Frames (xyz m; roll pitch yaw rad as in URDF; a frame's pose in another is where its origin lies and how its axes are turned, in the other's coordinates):
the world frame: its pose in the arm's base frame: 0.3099 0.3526 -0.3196 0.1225 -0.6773 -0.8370
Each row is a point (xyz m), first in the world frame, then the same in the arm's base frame.
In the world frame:
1: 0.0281 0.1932 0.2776
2: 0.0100 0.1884 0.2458
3: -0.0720 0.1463 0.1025
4: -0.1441 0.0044 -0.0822
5: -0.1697 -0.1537 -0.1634
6: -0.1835 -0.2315 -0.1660
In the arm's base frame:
1: 0.3162 0.5813 -0.0689
2: 0.3196 0.5762 -0.1053
3: 0.3207 0.5388 -0.2715
4: 0.2794 0.4079 -0.4731
5: 0.1988 0.2778 -0.5670
6: 0.1396 0.2287 -0.5850

